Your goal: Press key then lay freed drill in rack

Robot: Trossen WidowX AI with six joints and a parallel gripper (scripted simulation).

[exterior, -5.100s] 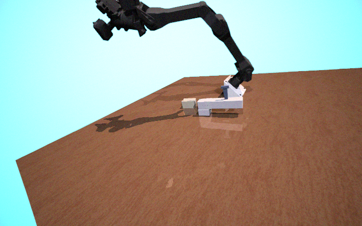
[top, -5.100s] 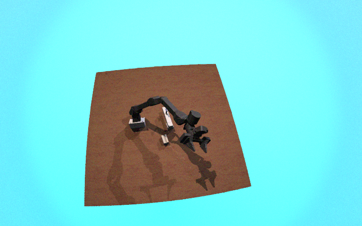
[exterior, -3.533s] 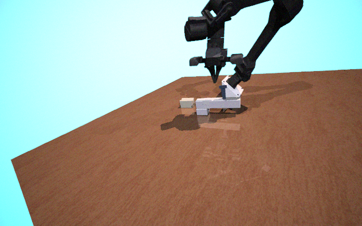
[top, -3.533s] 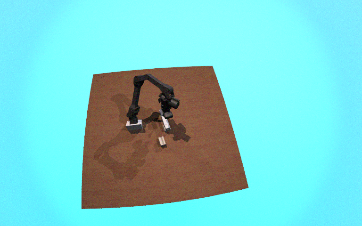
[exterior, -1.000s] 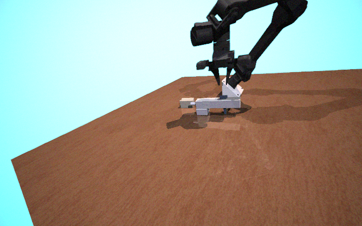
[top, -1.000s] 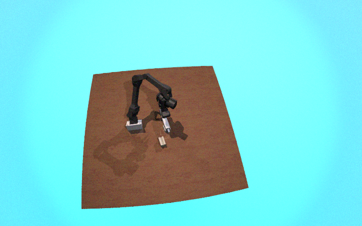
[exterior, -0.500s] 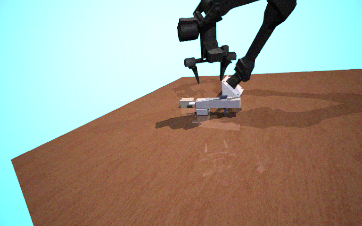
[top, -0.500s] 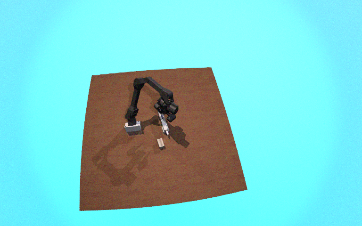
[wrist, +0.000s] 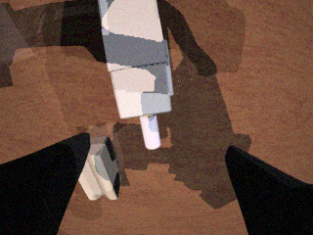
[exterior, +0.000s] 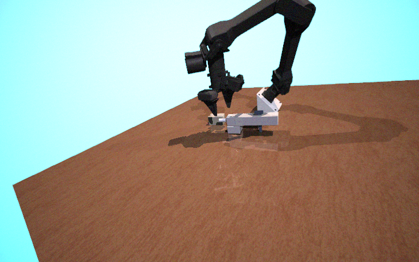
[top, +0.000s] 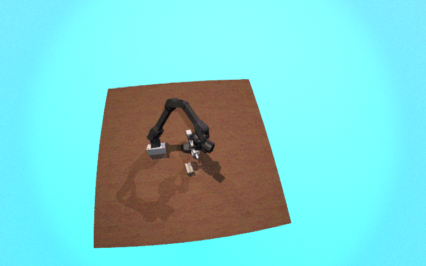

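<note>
Now: the drill 1 cm behind my gripper tip, 4 cm to the left of it and 4 cm below it. Round my gripper tip: small dark-blue key: 3 cm behind, 13 cm to the left, 4 cm below; small beige rack: 7 cm behind, 8 cm to the right, 7 cm below; grey-white housing: 2 cm behind, 10 cm to the left, 4 cm below.
</note>
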